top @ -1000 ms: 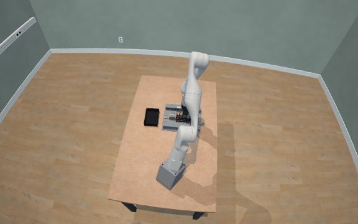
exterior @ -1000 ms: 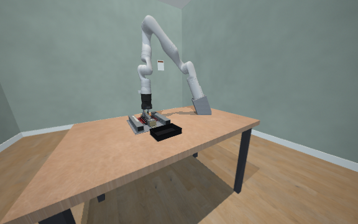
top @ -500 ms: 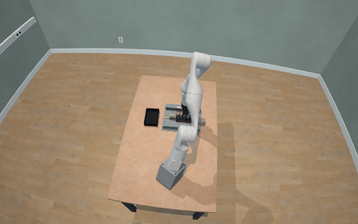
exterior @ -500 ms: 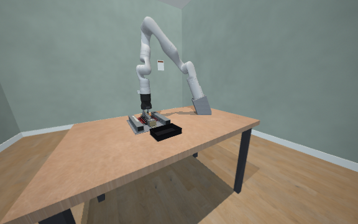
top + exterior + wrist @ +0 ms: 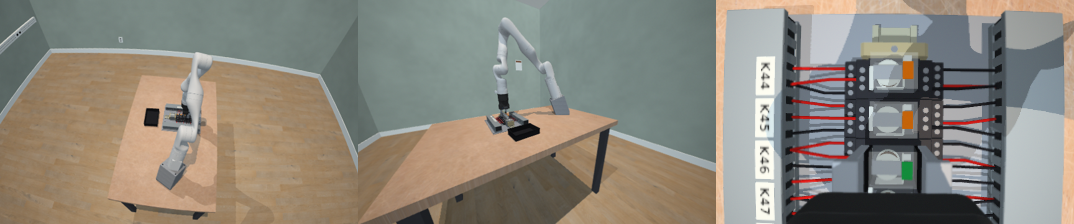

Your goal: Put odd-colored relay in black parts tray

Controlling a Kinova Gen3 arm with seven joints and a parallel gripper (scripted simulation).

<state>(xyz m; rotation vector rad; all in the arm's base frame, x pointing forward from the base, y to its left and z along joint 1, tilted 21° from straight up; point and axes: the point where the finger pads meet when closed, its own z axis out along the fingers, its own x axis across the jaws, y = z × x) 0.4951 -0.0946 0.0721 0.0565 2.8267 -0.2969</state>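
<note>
Right now my hand is 5 cm to the right of the relay panel and 4 cm above it. Also, from my hand: black parts tray 30 cm to the left, 4 cm below.
</note>
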